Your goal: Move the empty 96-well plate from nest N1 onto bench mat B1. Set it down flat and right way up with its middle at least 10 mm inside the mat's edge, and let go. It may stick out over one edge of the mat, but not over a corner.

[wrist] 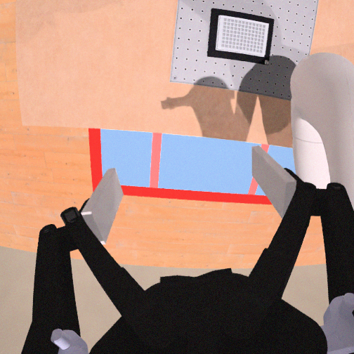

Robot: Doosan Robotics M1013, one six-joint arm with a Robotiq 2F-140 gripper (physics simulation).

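Observation:
The 96-well plate [242, 36], white with a grid of wells, sits in a black frame-like nest [212, 36] at the top of the wrist view, right of centre. The nest stands on a grey perforated board [192, 62]. My gripper [184, 170] is open, with its two grey finger pads wide apart and no object between them. It is well apart from the plate, which shows beyond the fingertips. No label on the nest can be read. I cannot make out bench mat B1 in this view.
The board lies on a tan bench top [90, 65]. Past its edge is a blue area [205, 162] with a red border [95, 160] and pink bars. A white, rounded arm part [325, 100] stands at the right beside the board. Shadows fall across board and bench.

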